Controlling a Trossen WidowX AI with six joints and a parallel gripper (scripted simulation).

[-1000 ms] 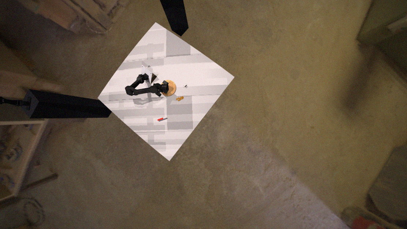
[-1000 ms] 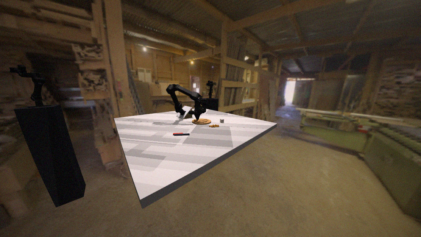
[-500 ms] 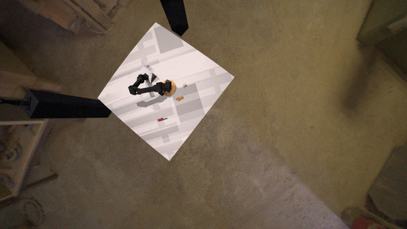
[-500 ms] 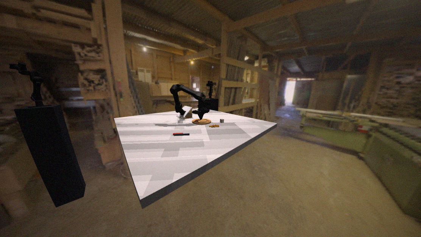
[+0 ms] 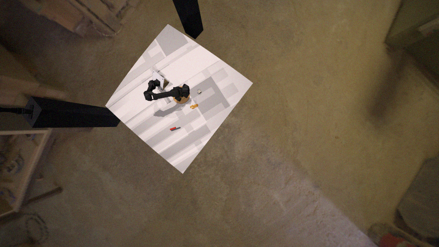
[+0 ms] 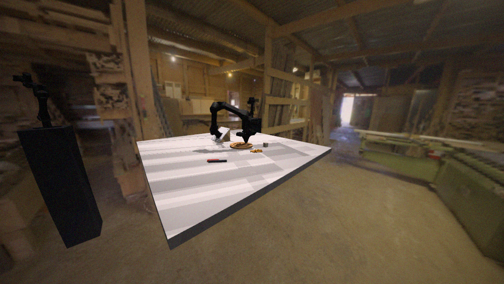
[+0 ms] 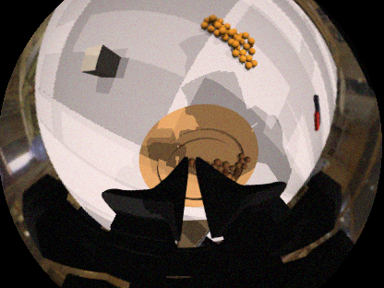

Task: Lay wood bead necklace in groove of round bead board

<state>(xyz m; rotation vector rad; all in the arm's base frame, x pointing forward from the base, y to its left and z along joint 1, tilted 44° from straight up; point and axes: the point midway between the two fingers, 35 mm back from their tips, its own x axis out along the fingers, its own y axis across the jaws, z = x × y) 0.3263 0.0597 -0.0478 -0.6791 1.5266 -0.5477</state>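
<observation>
Right now my gripper tip is 11 cm short of the small grey cube, 13 cm to the right of it and 1 cm above it. Round my gripper tip: black marker: 14 cm ahead, 37 cm to the right, 2 cm below.
</observation>
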